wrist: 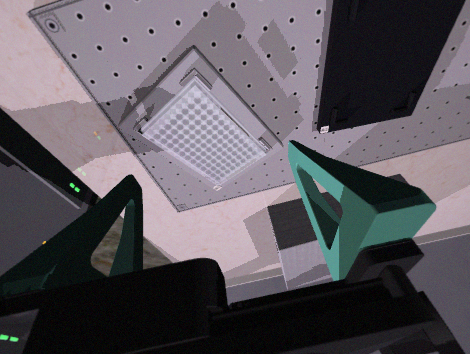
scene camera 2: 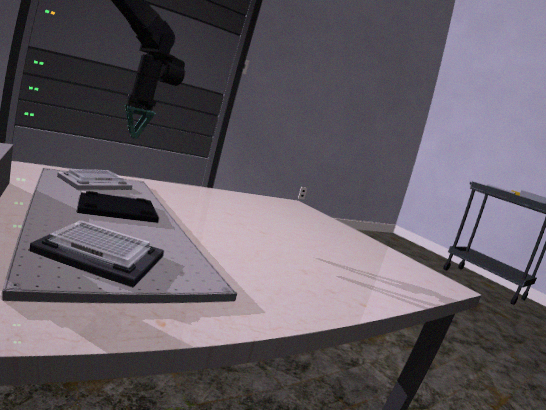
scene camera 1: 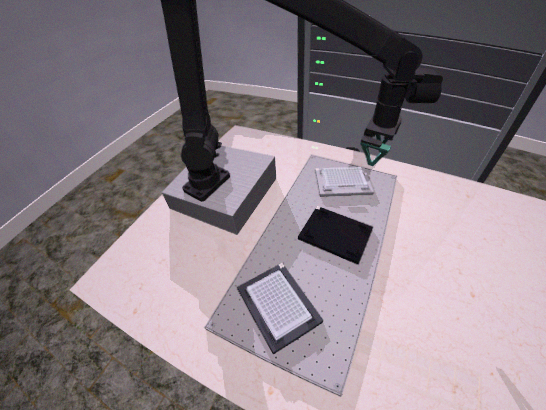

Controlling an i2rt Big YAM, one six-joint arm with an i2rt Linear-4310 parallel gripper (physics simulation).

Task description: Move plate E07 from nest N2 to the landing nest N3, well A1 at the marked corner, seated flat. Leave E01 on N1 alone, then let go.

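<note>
A clear-white 96-well plate point(scene camera 1: 344, 177) point(scene camera 2: 95, 174) point(wrist: 200, 132) sits on the light grey nest point(scene camera 1: 350, 192) point(wrist: 232, 102) at the far end. A second white plate point(scene camera 1: 279, 305) point(scene camera 2: 100, 242) sits on the dark grey nest point(scene camera 1: 304, 326) point(scene camera 2: 107, 271) at the near end. The black nest point(scene camera 1: 337, 235) point(scene camera 2: 120, 206) point(wrist: 380, 65) between them is empty, with a small white corner tag point(scene camera 1: 318, 207) point(wrist: 324, 129). Plate and nest numbers are not readable. My gripper point(scene camera 1: 371, 162) point(scene camera 2: 134, 136) point(wrist: 212, 164) is open and empty, above the far end, apart from the far plate.
All three nests stand on a perforated grey board point(scene camera 1: 320, 280) point(scene camera 2: 200, 290) on the pale table point(scene camera 1: 440, 280) point(scene camera 2: 280, 280). The arm's base stands on a grey block point(scene camera 1: 250, 175) beside the board. A server rack point(scene camera 1: 400, 115) is behind. A cart point(scene camera 2: 500, 265) stands off to the right in scene camera 2.
</note>
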